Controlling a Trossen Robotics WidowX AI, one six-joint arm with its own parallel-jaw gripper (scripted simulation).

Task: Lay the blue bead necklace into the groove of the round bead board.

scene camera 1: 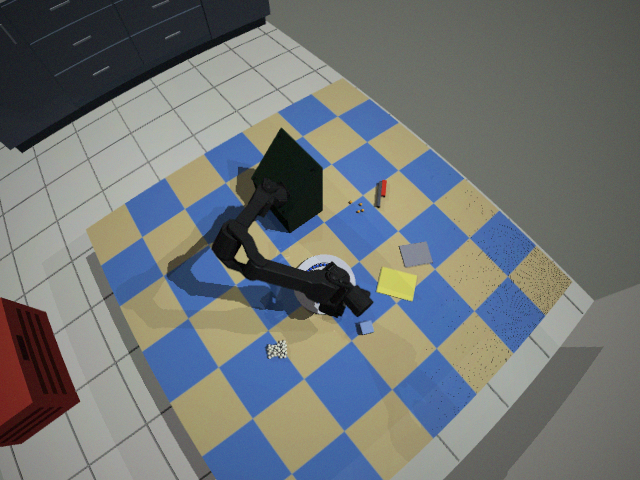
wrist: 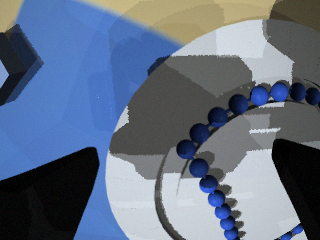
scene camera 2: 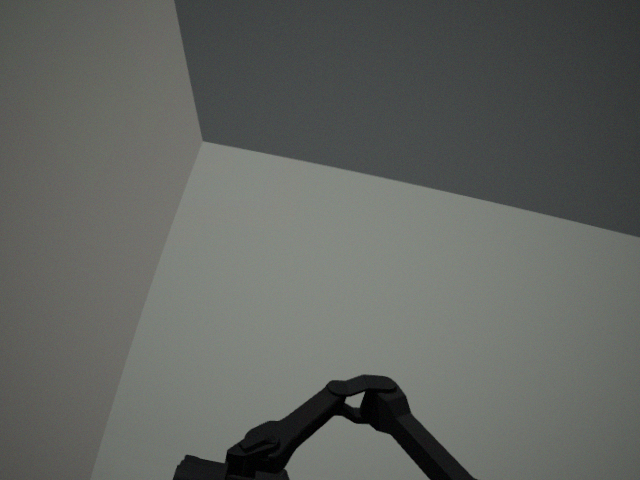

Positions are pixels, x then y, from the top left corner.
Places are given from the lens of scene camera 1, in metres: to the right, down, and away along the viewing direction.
yellow pad [scene camera 1: 398, 284]: 0.26, 0.14, 1.04
